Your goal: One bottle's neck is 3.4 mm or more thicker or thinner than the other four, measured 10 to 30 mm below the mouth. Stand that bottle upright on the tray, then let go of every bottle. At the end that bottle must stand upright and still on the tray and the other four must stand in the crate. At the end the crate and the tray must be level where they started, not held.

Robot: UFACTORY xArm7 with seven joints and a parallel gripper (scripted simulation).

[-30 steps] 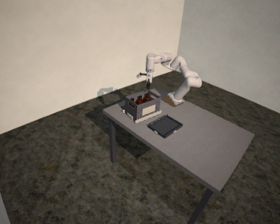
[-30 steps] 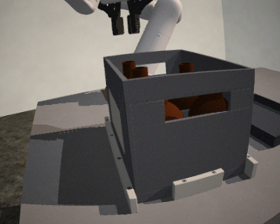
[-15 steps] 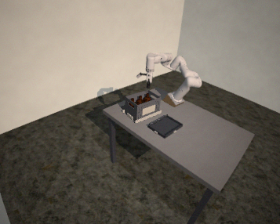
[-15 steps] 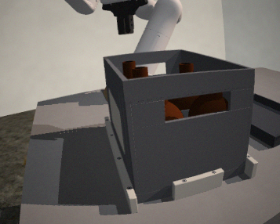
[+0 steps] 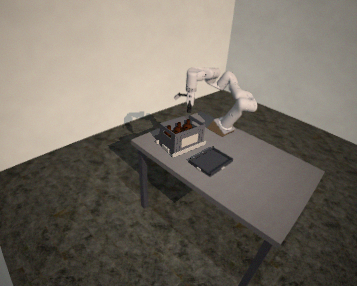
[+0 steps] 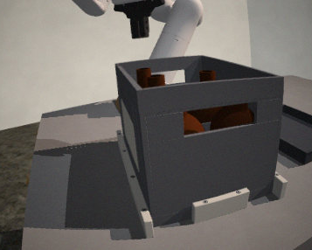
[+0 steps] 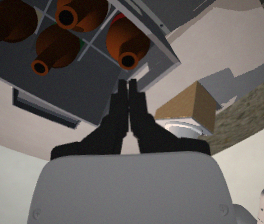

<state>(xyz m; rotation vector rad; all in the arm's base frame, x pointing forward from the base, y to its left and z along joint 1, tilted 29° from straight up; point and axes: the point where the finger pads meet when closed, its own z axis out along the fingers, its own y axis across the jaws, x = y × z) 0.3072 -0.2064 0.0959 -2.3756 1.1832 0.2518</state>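
The dark grey crate is 16 cm below my hand, 10 cm ahead of it and 3 cm to the left of it. From my hand the other things lie so: dark flat tray 32 cm to the left, 23 cm below, 9 cm ahead; glass bottle 15 cm below.
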